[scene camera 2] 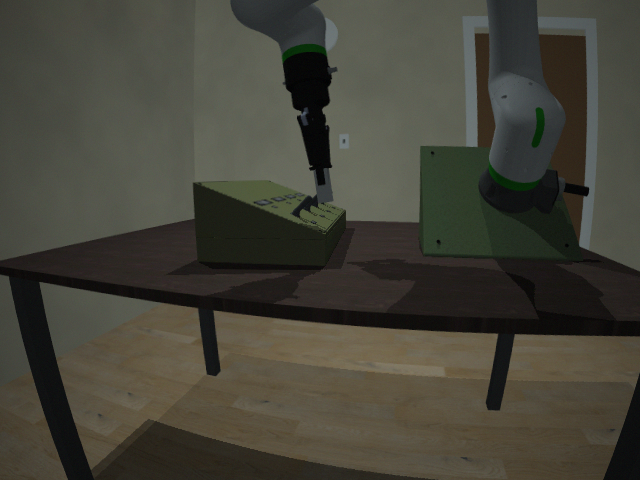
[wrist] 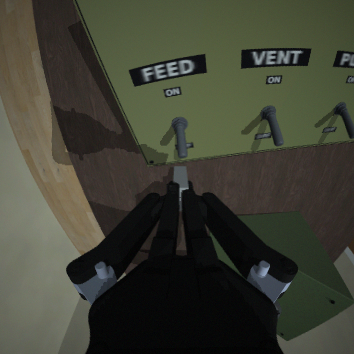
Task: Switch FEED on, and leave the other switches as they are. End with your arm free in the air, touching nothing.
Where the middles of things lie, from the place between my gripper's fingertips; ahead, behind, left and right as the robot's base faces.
Right now my hand is 170 mm short of the olive switch box (scene camera 2: 254,222), 150 mm to the left of it and 40 mm above it.
